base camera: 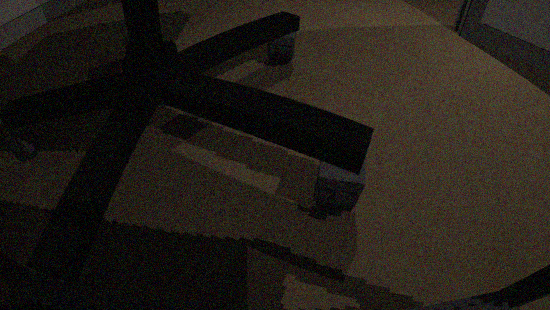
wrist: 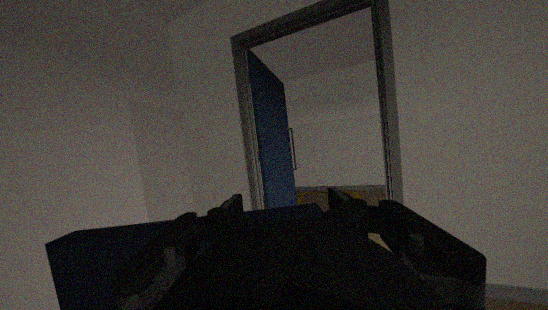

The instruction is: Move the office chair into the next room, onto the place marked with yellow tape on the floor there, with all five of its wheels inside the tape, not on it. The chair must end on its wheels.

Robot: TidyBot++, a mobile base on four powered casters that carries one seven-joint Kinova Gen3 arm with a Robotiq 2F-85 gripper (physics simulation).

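Frame: origin at the arm's base, x ahead, y left, z up, level; millimetres.
Seen in the pictures: gripper, between the fingertips: (wrist: 284, 200).
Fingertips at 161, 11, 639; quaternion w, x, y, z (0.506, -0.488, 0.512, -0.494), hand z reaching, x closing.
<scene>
Offsets run from my fingertips to a thing's middle, as dx, dy, dz. "spot": to the spot under its first point.
The office chair's black five-arm base (base camera: 273, 115) fills the base camera view, close in front of me. One caster {spot: +148, -91, -985} (base camera: 337, 196) sits at the end of the near arm and another caster (base camera: 279, 48) at the back. In the wrist view the chair's dark upper part (wrist: 265, 255) fills the lower half, with an armrest (wrist: 417, 228) on the right. My gripper (wrist: 284, 200) is open, its two fingers standing wide on either side of the chair's top edge. A bit of yellow tape (wrist: 306, 197) shows on the floor beyond the doorway.
An open doorway with a grey frame (wrist: 239, 100) lies straight ahead in the wrist view. Its blue door {spot: +1613, +67, +177} (wrist: 271, 134) stands swung open at the left side. In the base camera view a dark frame post (base camera: 490, 38) is at the top right.
</scene>
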